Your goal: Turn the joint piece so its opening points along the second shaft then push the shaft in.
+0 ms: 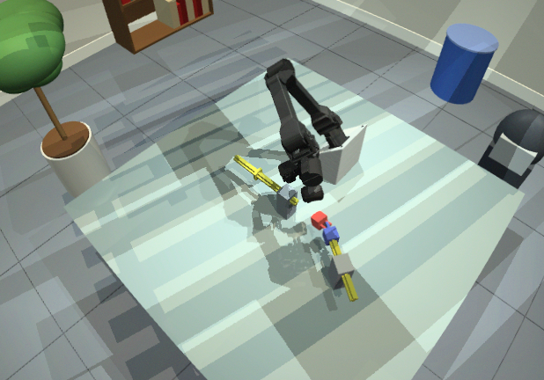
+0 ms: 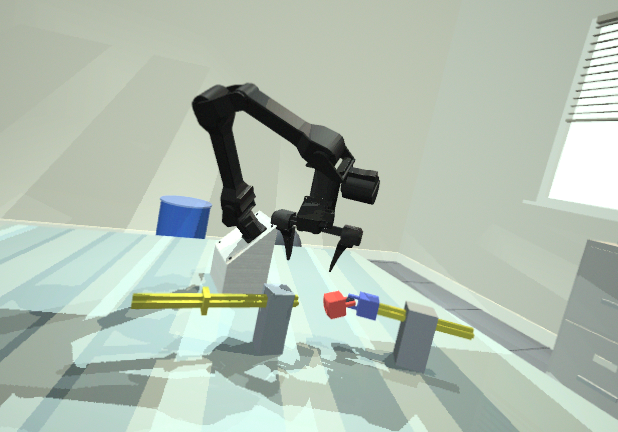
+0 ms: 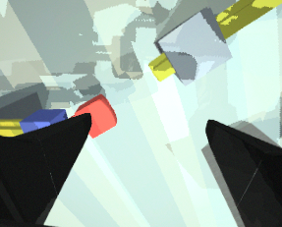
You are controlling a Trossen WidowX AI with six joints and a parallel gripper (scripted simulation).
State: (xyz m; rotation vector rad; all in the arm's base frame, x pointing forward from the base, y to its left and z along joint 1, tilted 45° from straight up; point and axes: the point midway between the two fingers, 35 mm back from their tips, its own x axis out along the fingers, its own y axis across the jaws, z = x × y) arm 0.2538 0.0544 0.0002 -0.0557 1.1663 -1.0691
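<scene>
Right now my gripper tip is 80 mm to the right of the red joint piece, 80 mm above it and 20 mm short of it.
</scene>
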